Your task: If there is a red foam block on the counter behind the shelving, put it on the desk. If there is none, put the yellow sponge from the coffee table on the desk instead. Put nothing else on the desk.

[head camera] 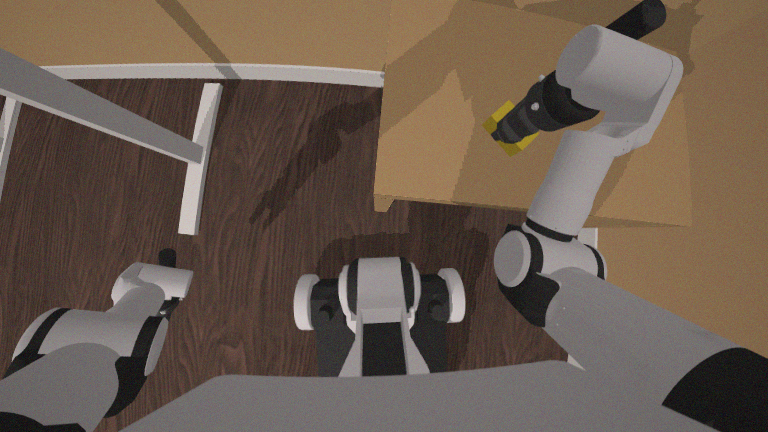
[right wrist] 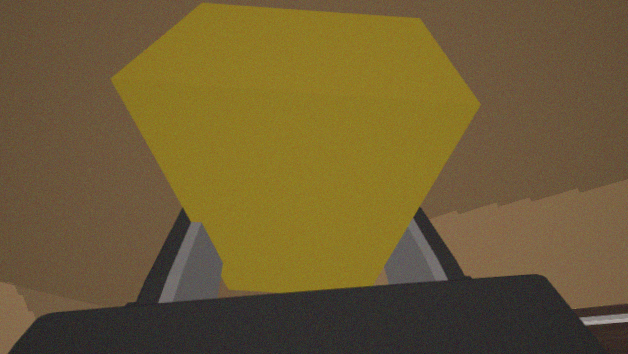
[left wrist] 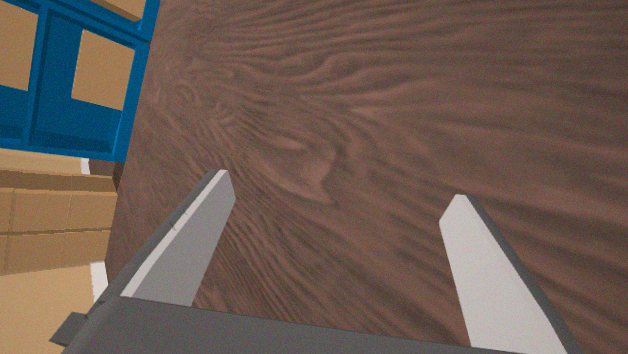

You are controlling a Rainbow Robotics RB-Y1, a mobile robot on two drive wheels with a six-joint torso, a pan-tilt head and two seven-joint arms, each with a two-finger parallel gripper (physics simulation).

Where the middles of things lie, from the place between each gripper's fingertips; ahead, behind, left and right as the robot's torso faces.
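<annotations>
Yellow sponge [head camera: 490, 125]: 1 cm above my right hand, 1 cm behind it and 1 cm to the right of it. Going by its middle, the sponge is nearer to my right hand than to my left hand.
Relative to my left hand, the sponge is 970 mm to the right, 470 mm ahead and 180 mm above.
</annotations>
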